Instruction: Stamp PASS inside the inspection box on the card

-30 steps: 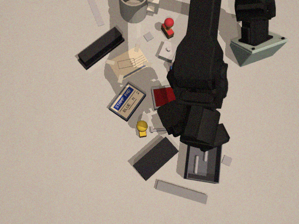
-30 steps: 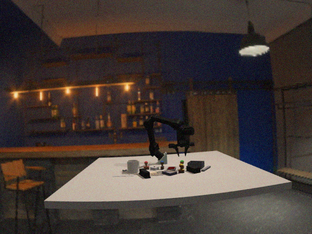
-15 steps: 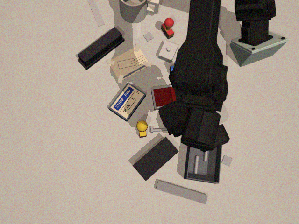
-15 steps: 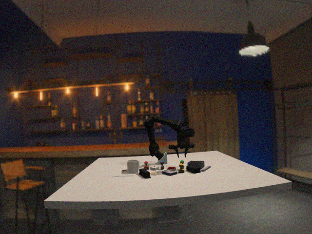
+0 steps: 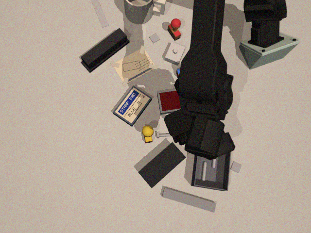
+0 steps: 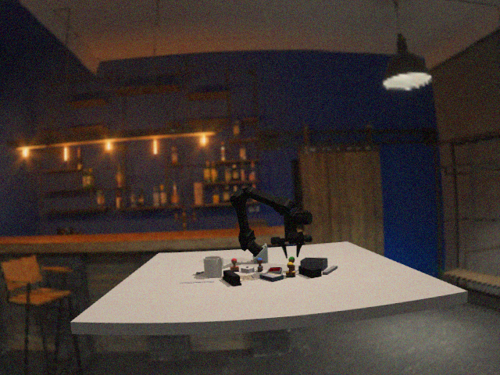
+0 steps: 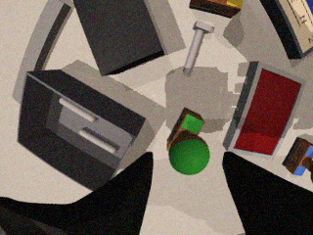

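My gripper tip is 4 cm above the green-knobbed stamp. Also, from my gripper tip: yellow-knobbed stamp: 11 cm ahead, 4 cm to the right, 4 cm below; red ink pad: 9 cm to the right, 6 cm below; grey tray: 1 cm ahead, 10 cm to the left, 5 cm below.
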